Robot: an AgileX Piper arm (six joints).
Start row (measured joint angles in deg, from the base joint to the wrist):
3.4 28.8 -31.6 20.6 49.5 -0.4
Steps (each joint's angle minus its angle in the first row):
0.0 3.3 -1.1 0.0 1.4 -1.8
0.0 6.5 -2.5 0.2 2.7 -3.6
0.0 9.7 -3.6 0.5 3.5 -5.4
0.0 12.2 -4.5 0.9 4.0 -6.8
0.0 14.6 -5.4 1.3 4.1 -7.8
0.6 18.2 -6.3 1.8 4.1 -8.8
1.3 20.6 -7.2 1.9 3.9 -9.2
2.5 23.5 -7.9 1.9 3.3 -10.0
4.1 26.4 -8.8 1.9 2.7 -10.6
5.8 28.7 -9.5 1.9 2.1 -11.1
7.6 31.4 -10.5 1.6 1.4 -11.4
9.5 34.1 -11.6 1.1 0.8 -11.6
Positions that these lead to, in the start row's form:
3.4 32.1 -32.7 20.6 50.9 -2.2
3.4 35.3 -34.1 20.8 52.2 -4.0
3.4 38.5 -35.2 21.1 53.0 -5.8
3.4 41.0 -36.1 21.5 53.5 -7.2
3.4 43.4 -37.0 21.9 53.6 -8.2
4.0 47.0 -37.9 22.4 53.6 -9.2
4.7 49.4 -38.8 22.5 53.4 -9.6
5.9 52.3 -39.5 22.5 52.8 -10.4
7.5 55.2 -40.4 22.5 52.2 -11.0
9.2 57.5 -41.1 22.5 51.6 -11.5
11.0 60.2 -42.1 22.2 50.9 -11.8
12.9 62.9 -43.2 21.7 50.3 -12.0

